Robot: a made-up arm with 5 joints. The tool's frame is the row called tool. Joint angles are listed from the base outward. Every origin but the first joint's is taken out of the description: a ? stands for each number. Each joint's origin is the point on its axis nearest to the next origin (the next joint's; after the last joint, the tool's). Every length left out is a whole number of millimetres.
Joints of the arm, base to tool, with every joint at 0 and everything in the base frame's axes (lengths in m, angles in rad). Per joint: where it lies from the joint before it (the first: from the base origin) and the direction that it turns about. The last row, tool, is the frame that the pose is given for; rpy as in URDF.
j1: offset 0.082 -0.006 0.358 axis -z
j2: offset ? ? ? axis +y
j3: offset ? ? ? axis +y
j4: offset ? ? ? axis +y
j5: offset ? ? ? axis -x
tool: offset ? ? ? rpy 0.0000 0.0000 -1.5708
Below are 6 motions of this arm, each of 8 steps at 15 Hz.
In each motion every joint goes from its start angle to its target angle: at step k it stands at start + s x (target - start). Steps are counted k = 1, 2, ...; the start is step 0. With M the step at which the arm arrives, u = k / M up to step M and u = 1 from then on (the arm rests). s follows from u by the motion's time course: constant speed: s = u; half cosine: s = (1 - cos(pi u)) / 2; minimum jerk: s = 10 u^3 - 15 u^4 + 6 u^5.
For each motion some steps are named. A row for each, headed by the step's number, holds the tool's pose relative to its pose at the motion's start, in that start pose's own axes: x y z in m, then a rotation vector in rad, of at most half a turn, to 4 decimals.
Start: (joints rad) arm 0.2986 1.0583 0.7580 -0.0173 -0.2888
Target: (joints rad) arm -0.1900 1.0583 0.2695 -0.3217 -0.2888
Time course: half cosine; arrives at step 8
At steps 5, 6, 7, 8:
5: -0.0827 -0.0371 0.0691 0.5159 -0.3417 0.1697
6: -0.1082 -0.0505 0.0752 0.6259 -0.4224 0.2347
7: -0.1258 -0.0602 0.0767 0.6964 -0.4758 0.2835
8: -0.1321 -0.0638 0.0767 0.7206 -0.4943 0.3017

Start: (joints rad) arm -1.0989 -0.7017 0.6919 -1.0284 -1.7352
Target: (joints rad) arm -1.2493 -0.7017 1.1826 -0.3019 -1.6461
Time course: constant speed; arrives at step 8
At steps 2, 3, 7, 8:
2: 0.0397 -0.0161 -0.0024 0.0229 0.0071 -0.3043
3: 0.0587 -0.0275 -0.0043 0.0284 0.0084 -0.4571
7: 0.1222 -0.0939 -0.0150 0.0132 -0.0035 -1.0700
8: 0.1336 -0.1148 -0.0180 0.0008 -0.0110 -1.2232

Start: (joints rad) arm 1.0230 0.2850 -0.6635 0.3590 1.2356
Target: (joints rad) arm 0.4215 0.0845 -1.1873 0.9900 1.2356
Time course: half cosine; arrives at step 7
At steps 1, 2, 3, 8:
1: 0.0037 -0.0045 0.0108 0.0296 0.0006 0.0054
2: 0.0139 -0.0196 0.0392 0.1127 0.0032 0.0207
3: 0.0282 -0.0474 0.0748 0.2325 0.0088 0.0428
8: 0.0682 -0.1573 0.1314 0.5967 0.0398 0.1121

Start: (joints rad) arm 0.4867 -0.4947 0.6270 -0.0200 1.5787
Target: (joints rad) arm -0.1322 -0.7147 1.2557 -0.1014 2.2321
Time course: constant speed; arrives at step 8
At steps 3, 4, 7, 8:
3: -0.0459 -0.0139 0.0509 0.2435 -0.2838 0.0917
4: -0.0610 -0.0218 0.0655 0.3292 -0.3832 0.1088
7: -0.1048 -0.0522 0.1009 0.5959 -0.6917 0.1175
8: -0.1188 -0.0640 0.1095 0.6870 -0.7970 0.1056

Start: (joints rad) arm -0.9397 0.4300 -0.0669 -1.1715 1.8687
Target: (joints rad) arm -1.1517 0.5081 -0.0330 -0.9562 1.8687
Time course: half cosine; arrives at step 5
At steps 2, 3, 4, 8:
2: -0.0063 -0.0109 0.0280 0.0843 0.0501 0.0923
3: -0.0102 -0.0227 0.0527 0.1643 0.0897 0.1733
4: -0.0122 -0.0336 0.0722 0.2319 0.1181 0.2375
8: -0.0126 -0.0381 0.0794 0.2584 0.1280 0.2618

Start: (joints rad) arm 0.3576 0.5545 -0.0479 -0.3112 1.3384
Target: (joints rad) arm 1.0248 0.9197 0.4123 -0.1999 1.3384
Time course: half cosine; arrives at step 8
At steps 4, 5, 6, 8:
4: -0.0957 -0.0527 -0.1127 -0.4047 0.1402 0.3810
5: -0.1303 -0.0888 -0.1379 -0.5430 0.2329 0.5250
6: -0.1575 -0.1227 -0.1494 -0.6501 0.3277 0.6449
8: -0.1798 -0.1544 -0.1516 -0.7374 0.4260 0.7510

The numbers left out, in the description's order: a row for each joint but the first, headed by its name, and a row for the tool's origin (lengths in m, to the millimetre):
j2: 0.019 -0.016 0.000
j3: 0.011 0.000 0.080
j4: 0.201 0.000 0.027
j5: 0.076 0.000 -0.003
tool: 0.000 0.029 0.014

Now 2 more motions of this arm.
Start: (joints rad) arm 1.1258 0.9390 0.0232 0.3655 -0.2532
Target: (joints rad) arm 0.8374 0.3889 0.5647 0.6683 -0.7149
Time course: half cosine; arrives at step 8
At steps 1, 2, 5, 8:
1: -0.0022 -0.0015 -0.0015 -0.0115 0.0069 -0.0004
2: -0.0082 -0.0057 -0.0061 -0.0439 0.0264 -0.0033
5: -0.0313 -0.0260 -0.0348 -0.1968 0.1203 -0.0555
8: -0.0386 -0.0363 -0.0543 -0.2709 0.1703 -0.1112

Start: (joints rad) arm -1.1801 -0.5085 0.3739 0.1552 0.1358
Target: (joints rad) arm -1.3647 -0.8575 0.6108 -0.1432 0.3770
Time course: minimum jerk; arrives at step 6
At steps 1, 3, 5, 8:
1: -0.0016 -0.0014 0.0015 0.0153 -0.0086 0.0045
3: -0.0210 -0.0207 0.0189 0.2192 -0.1125 0.0504
5: -0.0370 -0.0424 0.0335 0.4271 -0.1974 0.0724
8: -0.0381 -0.0442 0.0344 0.4430 -0.2030 0.0731

